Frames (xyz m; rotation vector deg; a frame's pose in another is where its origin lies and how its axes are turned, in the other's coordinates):
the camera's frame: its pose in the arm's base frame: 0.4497 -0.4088 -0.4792 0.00 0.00 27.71
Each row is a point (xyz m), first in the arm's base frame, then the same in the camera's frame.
Working: the arm's base frame: its pose in the camera's frame: -0.2080 0.5710 0.4792 0.00 0.00 -27.71

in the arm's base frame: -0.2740 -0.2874 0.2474
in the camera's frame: -0.5843 0.4440 0.7266
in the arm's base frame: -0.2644 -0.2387 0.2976
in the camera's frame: -0.5531 0.4826 0.7768
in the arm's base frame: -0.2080 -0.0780 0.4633
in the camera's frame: -0.4284 0.5987 0.9425
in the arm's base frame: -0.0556 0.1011 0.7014
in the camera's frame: -0.2102 0.6864 1.1806
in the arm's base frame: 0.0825 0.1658 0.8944
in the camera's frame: -0.0579 0.6794 1.3736
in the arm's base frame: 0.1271 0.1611 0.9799
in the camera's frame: -0.0206 0.6545 1.4591
